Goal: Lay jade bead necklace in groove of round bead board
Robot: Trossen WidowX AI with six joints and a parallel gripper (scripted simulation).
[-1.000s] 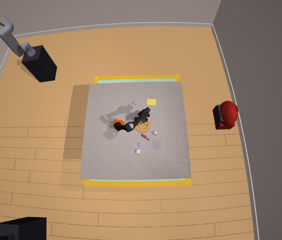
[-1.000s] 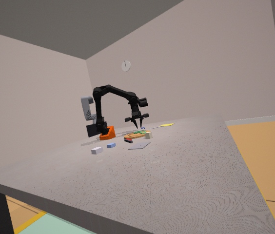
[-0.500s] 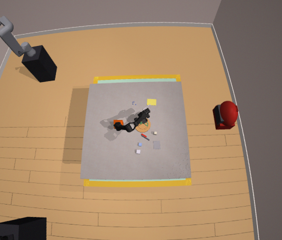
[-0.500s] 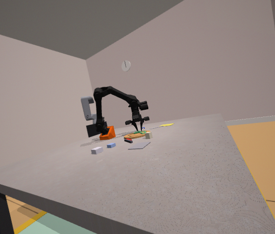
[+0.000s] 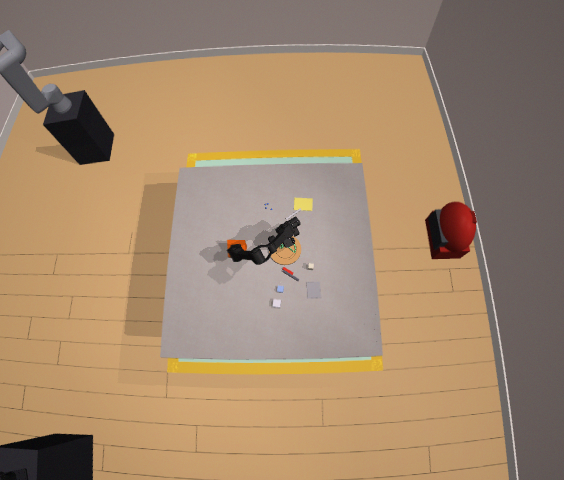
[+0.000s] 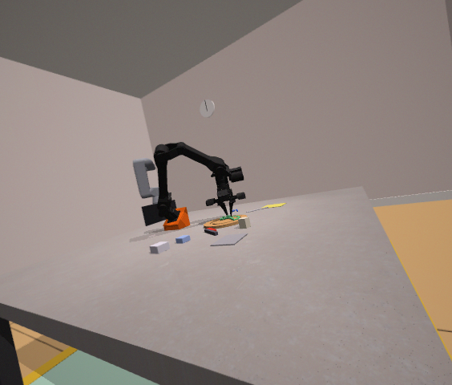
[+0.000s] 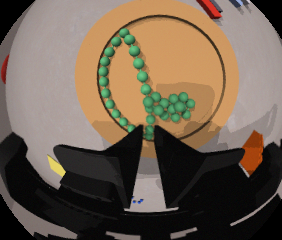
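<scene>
Now: gripper tip 50 mm to the left of the round wooden bead board and 10 mm above it. Also, from my gripper tip: beige cube (180 mm to the right, 150 mm ahead); red-handled tool (210 mm to the right, 20 mm ahead, 10 mm below); yellow sheet (250 mm to the left, 150 mm ahead, 10 mm below).
</scene>
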